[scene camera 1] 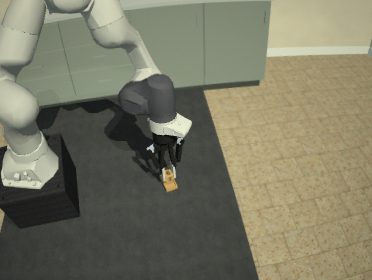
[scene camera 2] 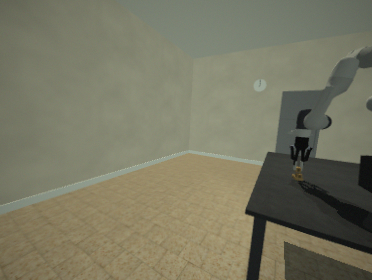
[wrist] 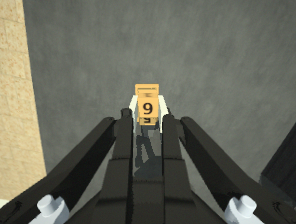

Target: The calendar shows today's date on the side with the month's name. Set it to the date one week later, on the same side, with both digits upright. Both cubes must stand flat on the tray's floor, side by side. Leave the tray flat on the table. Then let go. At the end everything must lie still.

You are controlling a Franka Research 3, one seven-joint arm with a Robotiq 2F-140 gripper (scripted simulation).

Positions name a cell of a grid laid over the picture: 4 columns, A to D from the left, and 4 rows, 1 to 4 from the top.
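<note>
You'd see the gripper (scene camera 1: B3) from out in the scene, and the wrist view has the gripper (wrist: C2) too.
</note>
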